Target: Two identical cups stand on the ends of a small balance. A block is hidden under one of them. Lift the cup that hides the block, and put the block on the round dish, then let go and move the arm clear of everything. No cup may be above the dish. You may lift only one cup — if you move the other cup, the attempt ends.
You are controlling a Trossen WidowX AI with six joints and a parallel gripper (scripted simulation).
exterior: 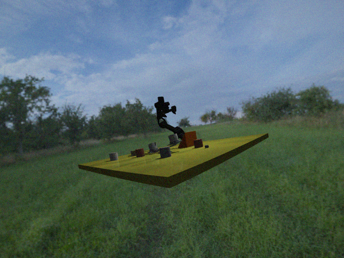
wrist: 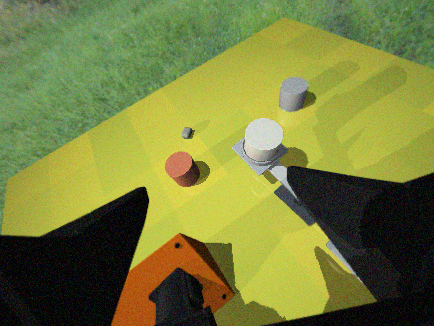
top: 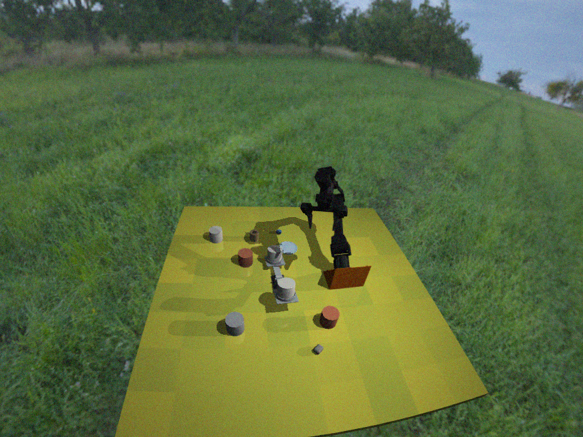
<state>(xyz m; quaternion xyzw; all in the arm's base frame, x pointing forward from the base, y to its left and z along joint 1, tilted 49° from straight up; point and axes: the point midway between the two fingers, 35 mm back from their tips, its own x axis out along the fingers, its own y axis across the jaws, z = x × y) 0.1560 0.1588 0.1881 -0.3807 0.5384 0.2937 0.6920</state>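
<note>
The pale teal block lies 270 mm below my gripper tip, 150 mm to the right of it and 140 mm ahead of it. From my gripper tip the other things lie so: small balance (290 mm below, 150 mm ahead, 20 mm to the right); pale blue round dish (310 mm below, 250 mm to the right, 50 mm ahead); dark block (340 mm to the left, 300 mm below, 80 mm ahead).
</note>
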